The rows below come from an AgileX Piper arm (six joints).
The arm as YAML. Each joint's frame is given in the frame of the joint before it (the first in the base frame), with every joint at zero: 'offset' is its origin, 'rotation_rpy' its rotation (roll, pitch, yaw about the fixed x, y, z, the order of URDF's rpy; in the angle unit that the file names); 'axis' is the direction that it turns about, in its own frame. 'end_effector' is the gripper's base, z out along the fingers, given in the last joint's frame.
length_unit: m
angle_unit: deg
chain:
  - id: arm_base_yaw
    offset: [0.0, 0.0, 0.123]
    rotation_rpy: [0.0, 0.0, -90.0]
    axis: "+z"
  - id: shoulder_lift
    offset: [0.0, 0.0, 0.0]
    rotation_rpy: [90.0, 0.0, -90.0]
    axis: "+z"
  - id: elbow
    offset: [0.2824, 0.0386, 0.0]
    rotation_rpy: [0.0, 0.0, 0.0]
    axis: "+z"
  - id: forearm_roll
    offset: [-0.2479, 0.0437, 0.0]
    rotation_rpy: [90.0, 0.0, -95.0]
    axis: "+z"
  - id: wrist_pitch
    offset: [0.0, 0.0, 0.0]
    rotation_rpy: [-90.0, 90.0, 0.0]
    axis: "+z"
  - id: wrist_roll
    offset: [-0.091, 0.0, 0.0]
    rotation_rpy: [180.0, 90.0, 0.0]
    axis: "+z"
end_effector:
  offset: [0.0, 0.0, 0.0]
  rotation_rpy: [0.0, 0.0, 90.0]
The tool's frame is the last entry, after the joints.
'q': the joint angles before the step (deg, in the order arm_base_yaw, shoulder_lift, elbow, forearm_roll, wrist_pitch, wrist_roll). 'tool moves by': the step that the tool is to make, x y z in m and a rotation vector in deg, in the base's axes. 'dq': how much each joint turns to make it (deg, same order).
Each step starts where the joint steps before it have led.
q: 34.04, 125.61, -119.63, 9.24, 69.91, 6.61
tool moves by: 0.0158, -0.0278, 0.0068, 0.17, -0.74, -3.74
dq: -3.81, -0.84, 0.02, -0.23, 0.12, -0.05
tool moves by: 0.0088, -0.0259, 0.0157, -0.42, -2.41, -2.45
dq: -3.04, -1.93, -0.03, -1.30, 0.14, -0.64
